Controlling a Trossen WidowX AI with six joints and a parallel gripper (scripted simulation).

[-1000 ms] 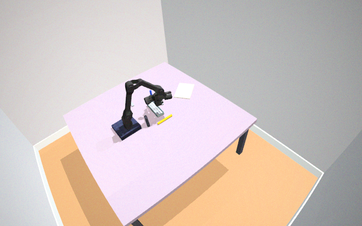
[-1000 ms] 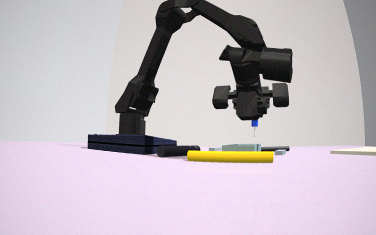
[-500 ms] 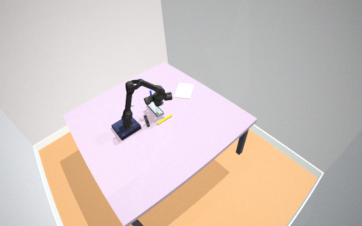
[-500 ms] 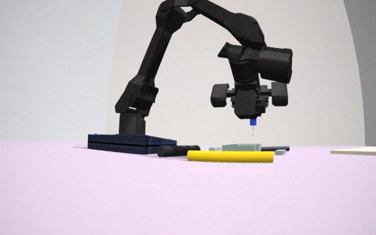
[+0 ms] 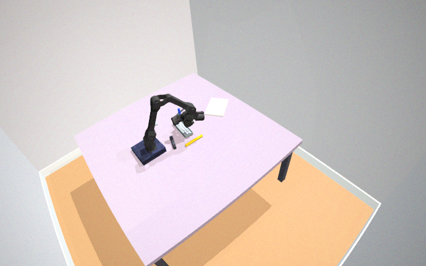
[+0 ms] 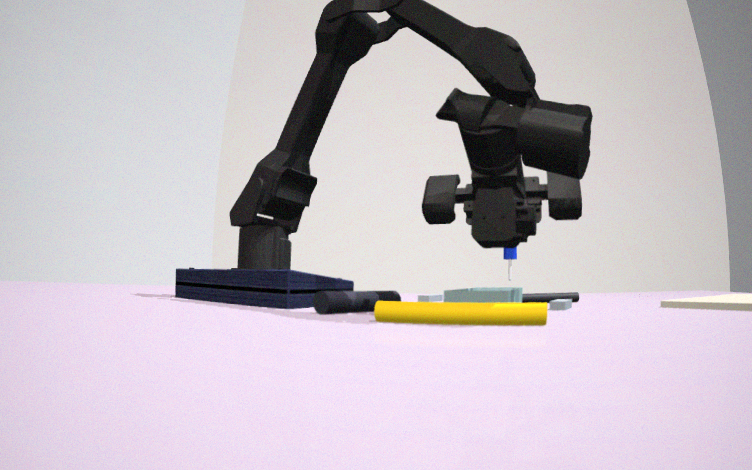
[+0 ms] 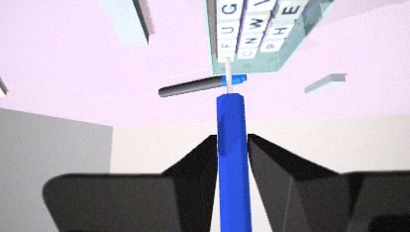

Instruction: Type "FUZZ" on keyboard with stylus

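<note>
The blue pen lies 40 mm ahead of my gripper tip, 110 mm to the left of it and 80 mm below it. Also, from my gripper tip: dark cylinder: 170 mm behind, 100 mm to the right, 80 mm below; then blue stylus: 10 mm below; then thin grey tip: 50 mm below.
</note>
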